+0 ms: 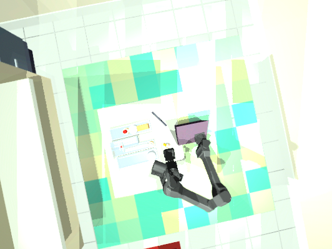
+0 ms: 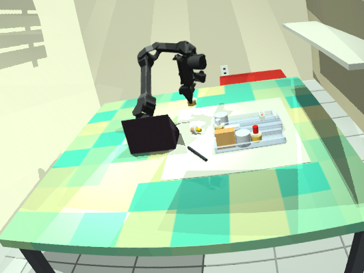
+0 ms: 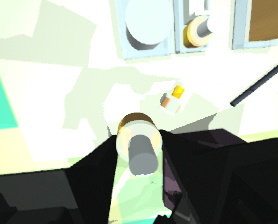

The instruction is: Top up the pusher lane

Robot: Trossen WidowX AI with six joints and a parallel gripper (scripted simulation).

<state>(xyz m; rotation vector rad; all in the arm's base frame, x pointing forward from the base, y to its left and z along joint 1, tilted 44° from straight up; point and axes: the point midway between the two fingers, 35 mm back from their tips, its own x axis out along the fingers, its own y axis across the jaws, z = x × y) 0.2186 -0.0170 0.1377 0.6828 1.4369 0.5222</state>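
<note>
The brown box is 120 mm ahead of my gripper tip, 240 mm to the right of it and 80 mm below it. From my gripper tip the other things lie so: lane rack: 250 mm ahead, 150 mm to the right, 100 mm below; dark pen: 270 mm to the right, 110 mm below.
</note>
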